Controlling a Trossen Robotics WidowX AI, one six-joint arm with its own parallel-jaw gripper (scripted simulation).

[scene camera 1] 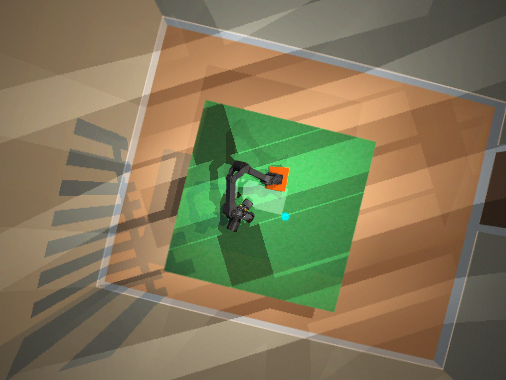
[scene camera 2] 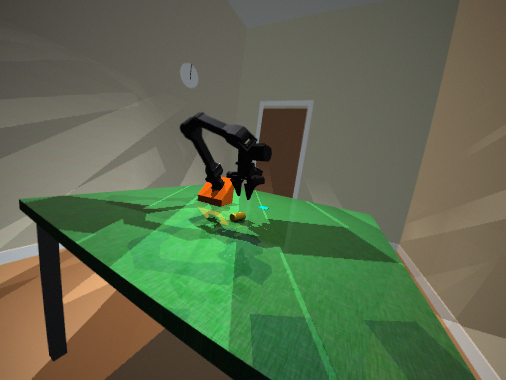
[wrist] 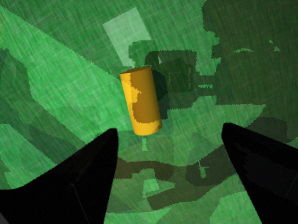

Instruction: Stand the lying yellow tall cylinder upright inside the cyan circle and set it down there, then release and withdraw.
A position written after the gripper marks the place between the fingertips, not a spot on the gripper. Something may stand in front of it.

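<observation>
There's a yellow tall cylinder (wrist: 140, 92) in the scene. The gripper (scene camera 2: 243, 197) is open and holds nothing, and you'd find the gripper in the wrist view (wrist: 171, 132) too.
</observation>
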